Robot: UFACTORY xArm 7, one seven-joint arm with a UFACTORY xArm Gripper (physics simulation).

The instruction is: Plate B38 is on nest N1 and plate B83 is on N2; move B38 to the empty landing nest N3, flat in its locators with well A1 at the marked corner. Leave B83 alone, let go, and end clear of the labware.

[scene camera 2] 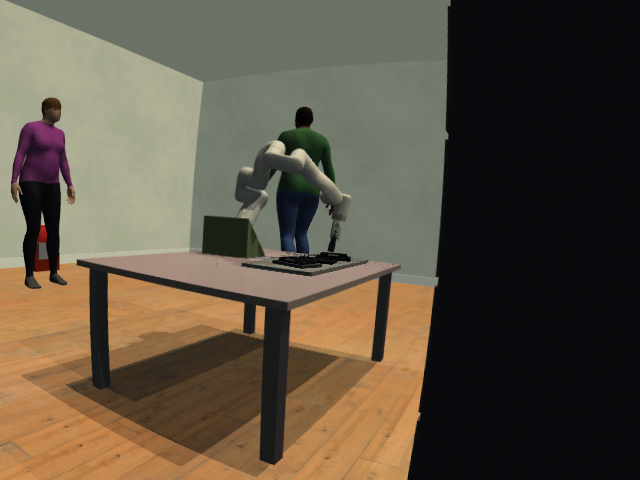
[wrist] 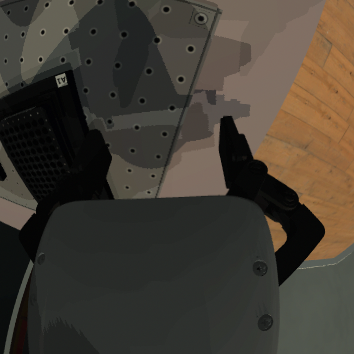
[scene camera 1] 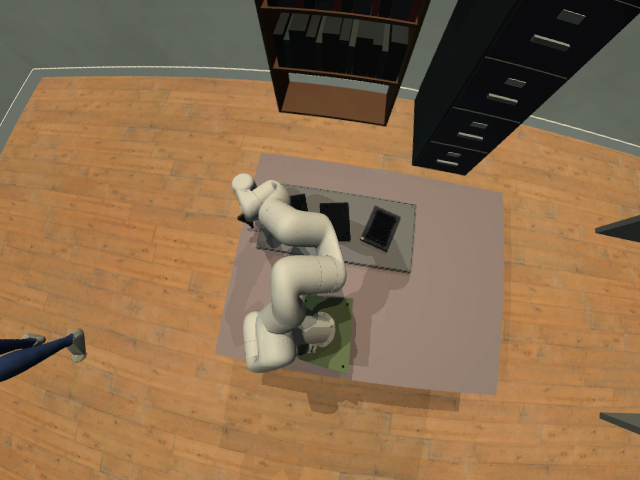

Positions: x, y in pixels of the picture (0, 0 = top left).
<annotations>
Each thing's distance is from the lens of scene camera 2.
grey perforated deck plate [scene camera 2: 342, 264]: 1.79 m
</annotations>
